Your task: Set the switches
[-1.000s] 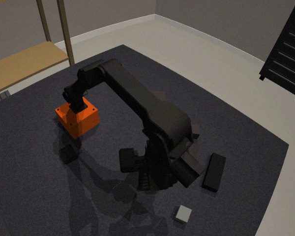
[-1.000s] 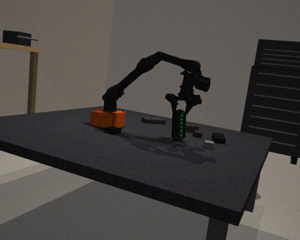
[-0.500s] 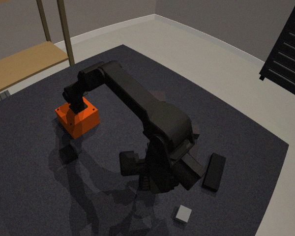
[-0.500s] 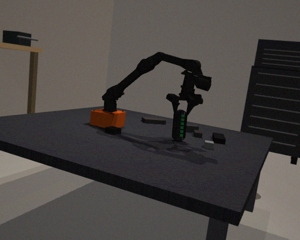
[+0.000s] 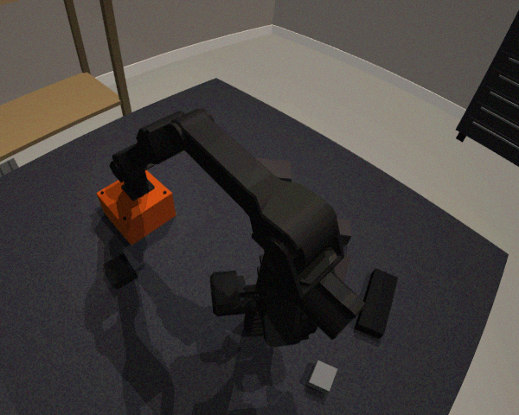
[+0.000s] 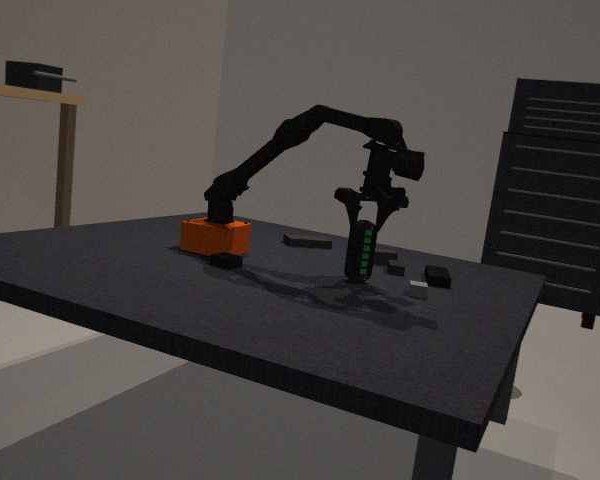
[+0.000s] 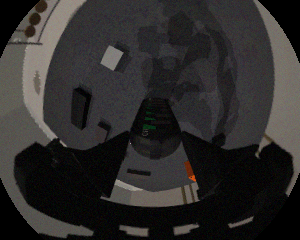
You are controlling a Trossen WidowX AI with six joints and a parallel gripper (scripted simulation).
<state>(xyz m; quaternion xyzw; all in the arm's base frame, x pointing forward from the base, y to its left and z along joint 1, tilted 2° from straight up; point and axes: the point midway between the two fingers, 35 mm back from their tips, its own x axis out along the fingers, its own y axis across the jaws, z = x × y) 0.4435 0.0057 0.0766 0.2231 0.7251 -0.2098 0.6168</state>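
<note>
Right now my gripper tip is 150 mm short of the light grey cube, 10 mm to the right of it and 120 mm above it. From my gripper tip the other things lie so: long black block: 140 mm ahead, 230 mm to the left, 120 mm below; black cube: 300 mm behind, 150 mm to the right, 120 mm below.
</note>
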